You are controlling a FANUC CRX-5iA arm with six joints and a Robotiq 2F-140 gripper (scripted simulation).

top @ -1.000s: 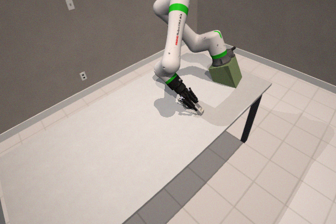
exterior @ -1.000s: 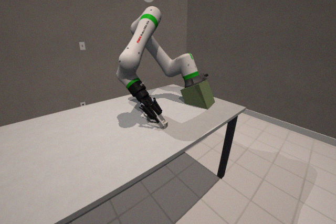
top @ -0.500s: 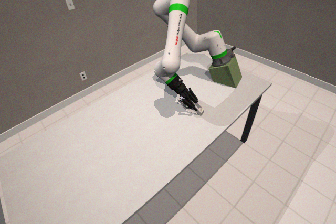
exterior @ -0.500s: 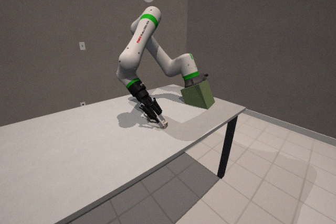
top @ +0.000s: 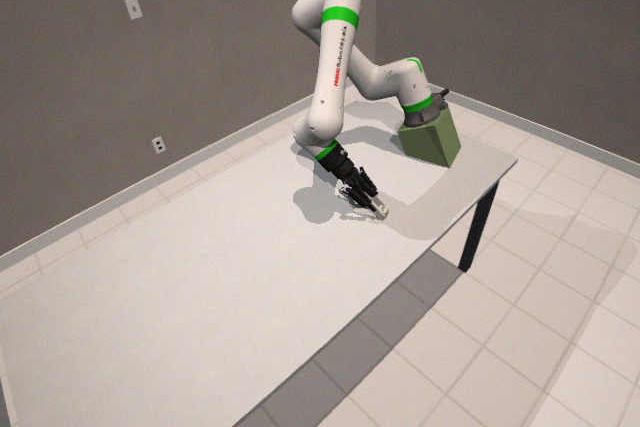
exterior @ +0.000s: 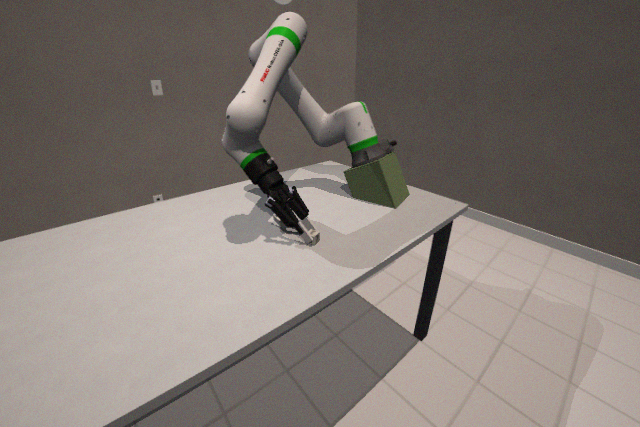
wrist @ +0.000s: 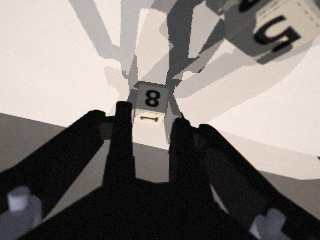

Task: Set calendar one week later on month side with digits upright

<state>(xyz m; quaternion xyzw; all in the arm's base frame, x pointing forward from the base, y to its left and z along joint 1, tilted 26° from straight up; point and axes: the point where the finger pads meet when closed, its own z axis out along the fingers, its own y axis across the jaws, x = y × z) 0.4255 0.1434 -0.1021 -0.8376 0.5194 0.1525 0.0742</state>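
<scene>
Now: the white calendar cube 1 cm behind my hand, 2 cm to the left of it and 2 cm below it.
</scene>
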